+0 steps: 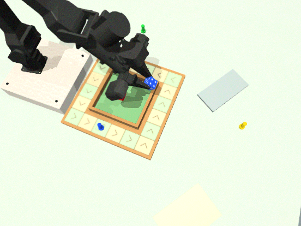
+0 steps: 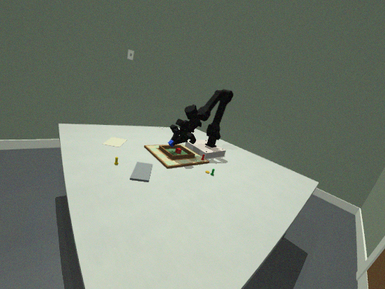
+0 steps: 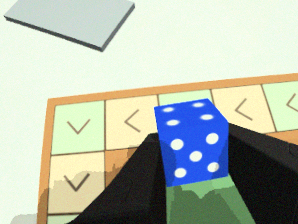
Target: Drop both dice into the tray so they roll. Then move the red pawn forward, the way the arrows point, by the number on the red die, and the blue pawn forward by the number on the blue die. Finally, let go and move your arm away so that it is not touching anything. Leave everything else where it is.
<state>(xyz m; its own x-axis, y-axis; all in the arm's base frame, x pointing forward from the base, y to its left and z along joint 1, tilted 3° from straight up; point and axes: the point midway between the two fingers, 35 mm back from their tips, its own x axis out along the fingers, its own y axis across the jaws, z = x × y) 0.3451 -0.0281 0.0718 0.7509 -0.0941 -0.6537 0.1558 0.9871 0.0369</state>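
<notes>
My gripper tip is now 160 mm past the red pawn, 120 mm to the right of it and 60 mm above it. Also, from my gripper tip: blue pawn 130 mm to the right, 120 mm behind, 60 mm below; then grey flat block 210 mm ahead, 80 mm below, 60 mm to the left; then green tray 80 mm below, 80 mm behind, 20 mm to the right.
</notes>
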